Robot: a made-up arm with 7 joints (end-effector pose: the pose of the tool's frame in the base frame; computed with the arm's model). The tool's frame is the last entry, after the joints. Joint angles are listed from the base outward.
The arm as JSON. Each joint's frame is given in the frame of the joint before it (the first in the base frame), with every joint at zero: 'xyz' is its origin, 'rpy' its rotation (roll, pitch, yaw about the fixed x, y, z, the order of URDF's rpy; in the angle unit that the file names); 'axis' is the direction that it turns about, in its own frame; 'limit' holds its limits. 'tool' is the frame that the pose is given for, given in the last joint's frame.
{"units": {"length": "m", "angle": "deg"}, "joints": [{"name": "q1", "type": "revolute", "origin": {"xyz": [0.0, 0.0, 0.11], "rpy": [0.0, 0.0, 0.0]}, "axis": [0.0, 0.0, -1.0], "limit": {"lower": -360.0, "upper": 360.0}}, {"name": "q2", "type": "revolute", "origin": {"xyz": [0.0, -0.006, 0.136], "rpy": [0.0, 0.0, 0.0]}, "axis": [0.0, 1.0, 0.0], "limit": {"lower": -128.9, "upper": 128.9}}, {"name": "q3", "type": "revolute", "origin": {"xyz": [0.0, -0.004, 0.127], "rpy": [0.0, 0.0, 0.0]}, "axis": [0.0, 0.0, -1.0], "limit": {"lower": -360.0, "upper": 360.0}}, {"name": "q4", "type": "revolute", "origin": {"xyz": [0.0, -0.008, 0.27], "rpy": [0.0, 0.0, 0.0]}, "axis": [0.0, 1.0, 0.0], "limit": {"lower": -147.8, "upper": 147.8}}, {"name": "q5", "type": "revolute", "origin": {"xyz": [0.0, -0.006, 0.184], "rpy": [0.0, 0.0, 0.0]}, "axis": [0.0, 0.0, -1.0], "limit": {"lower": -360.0, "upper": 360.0}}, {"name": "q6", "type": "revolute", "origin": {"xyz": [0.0, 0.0, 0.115], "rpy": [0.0, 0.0, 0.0]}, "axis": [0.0, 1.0, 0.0], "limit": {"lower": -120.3, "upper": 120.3}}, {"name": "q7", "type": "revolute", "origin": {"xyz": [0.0, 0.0, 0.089], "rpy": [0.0, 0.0, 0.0]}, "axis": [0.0, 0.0, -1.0], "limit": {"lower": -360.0, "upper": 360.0}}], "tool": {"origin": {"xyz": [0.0, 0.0, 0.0], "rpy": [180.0, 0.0, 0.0]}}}
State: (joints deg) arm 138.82 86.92 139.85 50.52 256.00 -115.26 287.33
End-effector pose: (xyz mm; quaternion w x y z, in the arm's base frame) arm -453.8 -294.0 498.0 0.3203 0.4881 -0.6781 -0.4465
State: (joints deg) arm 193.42 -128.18 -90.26 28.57 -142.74 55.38 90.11
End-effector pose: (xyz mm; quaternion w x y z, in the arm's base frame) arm 516.5 -232.0 -230.7 0.1989 0.2210 0.0696 -0.9522
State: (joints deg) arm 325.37 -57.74 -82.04 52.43 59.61 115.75 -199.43
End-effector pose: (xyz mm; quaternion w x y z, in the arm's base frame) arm -431.9 -46.3 622.2 0.5226 -0.0444 -0.8077 0.2694
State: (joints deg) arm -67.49 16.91 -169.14 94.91 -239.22 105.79 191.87
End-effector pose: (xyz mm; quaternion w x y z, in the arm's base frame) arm -165.9 -65.1 719.6 0.1226 -0.2979 0.7757 -0.5427
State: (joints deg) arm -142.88 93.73 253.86 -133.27 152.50 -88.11 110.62
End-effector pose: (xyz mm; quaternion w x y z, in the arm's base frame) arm -25.0 370.9 179.9 0.3796 0.5190 -0.5865 0.4925
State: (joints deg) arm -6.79 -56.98 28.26 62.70 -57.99 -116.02 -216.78
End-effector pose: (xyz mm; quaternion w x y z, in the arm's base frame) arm -359.8 -226.4 671.6 0.8814 -0.1737 0.3930 0.1960
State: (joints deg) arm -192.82 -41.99 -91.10 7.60 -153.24 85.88 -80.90
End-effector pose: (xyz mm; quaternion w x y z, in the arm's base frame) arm 470.8 157.0 757.0 0.2954 0.1003 -0.6447 0.6979
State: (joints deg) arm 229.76 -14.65 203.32 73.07 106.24 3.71 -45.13
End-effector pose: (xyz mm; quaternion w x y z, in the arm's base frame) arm 173.4 -444.2 656.7 0.0524 -0.2389 0.6962 0.6749
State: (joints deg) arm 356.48 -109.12 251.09 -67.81 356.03 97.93 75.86
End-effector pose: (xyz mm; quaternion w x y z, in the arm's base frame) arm -566.4 -262.4 132.0 0.3525 0.5003 -0.0333 0.7902
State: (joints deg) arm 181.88 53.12 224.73 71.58 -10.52 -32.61 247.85
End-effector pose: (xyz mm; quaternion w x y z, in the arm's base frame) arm -320.4 -235.0 762.4 0.0446 -0.6794 -0.6489 -0.3398
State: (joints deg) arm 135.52 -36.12 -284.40 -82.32 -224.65 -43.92 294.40
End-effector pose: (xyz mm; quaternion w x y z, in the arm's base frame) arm 478.4 -7.0 605.9 0.3536 -0.8544 -0.3131 0.2166
